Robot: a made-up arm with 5 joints.
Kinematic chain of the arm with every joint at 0, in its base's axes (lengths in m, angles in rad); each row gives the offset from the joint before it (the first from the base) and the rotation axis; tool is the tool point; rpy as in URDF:
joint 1: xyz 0.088 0 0.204 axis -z
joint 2: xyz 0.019 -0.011 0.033 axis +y
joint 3: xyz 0.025 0 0.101 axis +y
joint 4: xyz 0.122 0 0.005 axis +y
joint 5: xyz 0.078 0.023 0 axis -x
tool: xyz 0 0 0 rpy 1.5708 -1.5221 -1.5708
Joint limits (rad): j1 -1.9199..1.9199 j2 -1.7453..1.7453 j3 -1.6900..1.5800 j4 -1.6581..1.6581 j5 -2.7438..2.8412
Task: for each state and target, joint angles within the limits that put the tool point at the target. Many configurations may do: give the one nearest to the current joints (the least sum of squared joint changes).
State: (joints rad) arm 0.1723 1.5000 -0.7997 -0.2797 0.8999
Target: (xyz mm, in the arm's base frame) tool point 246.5 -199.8 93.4
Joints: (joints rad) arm 0.9472 1.2658 -0.3318 -0.1522 0.8999
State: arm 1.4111 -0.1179 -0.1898 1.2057 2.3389
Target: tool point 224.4 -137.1 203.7
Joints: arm 0.8500 0.3433 0.0489 1.1550 2.3389
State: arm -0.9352 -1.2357 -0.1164 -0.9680 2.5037
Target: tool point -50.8 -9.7 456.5
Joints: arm -0.1561 -1.3041 -0.2612 -0.9336 2.5037
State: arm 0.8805 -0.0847 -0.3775 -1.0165 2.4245
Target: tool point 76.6 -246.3 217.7
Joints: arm 1.6657 0.4841 0.4099 -0.8289 2.4245
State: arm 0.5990 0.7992 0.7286 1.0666 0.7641
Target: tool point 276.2 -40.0 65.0
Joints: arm 0.2718 1.2285 -0.1584 0.4167 0.7641
